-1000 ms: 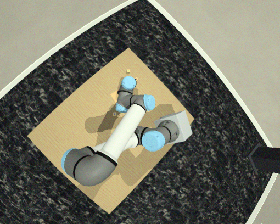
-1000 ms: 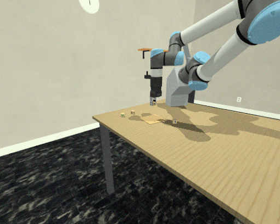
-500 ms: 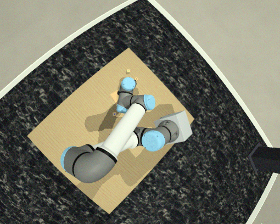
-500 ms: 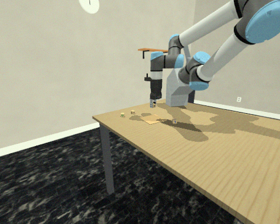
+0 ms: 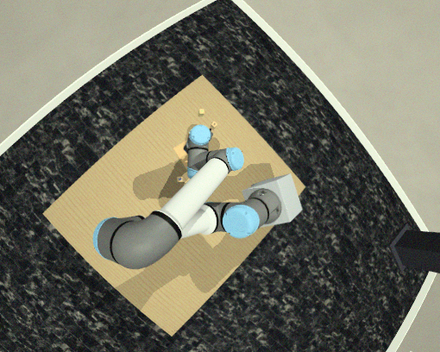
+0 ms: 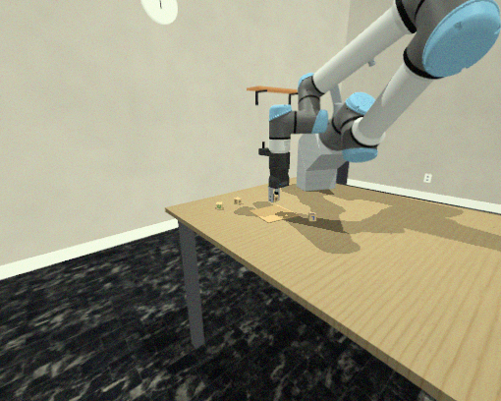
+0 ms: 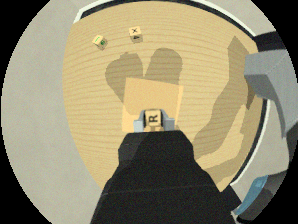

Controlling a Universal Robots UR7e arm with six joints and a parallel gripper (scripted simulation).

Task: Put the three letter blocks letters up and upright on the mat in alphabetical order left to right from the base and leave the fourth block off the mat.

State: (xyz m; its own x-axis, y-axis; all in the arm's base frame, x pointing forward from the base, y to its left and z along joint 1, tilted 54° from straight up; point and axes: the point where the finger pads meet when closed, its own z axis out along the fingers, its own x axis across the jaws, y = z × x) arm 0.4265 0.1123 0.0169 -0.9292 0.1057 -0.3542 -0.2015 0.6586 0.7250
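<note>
Right now the mat is 70 mm below my hand.
</note>
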